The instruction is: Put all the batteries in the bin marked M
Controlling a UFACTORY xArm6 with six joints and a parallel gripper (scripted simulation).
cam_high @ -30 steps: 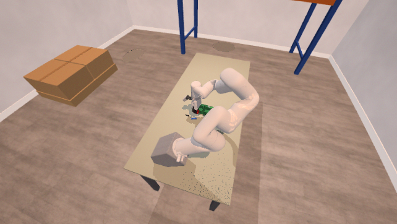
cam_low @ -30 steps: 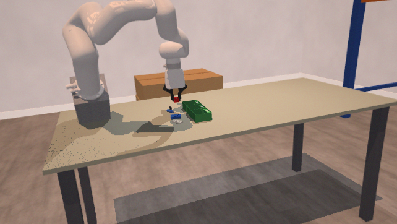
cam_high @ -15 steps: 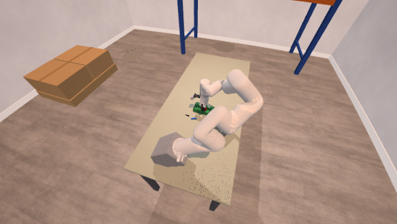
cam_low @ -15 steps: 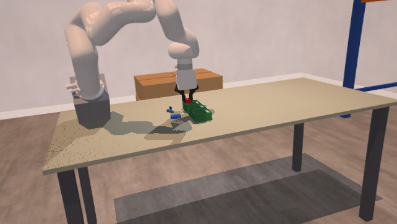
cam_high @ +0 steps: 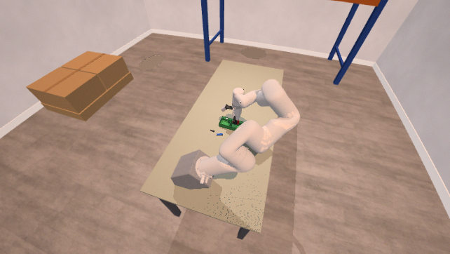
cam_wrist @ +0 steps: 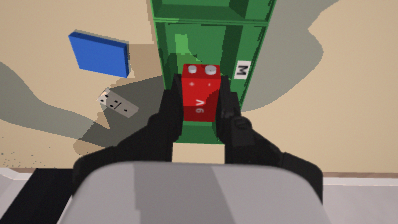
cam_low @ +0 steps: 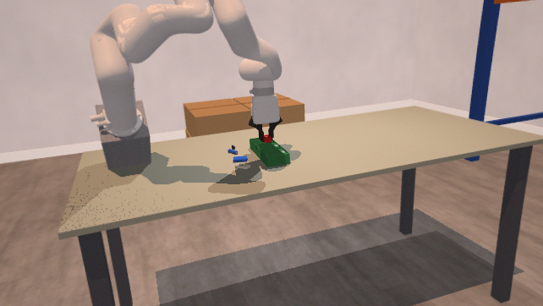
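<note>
The green bin is 6 cm below my hand and 1 cm ahead of it. The rest, counted from my hand: red battery: 1 cm to the left, 1 cm below; then flat blue block: 11 cm behind, 8 cm below, 1 cm to the left; then white dotted tile: 13 cm behind, 8 cm below, 6 cm to the right.
</note>
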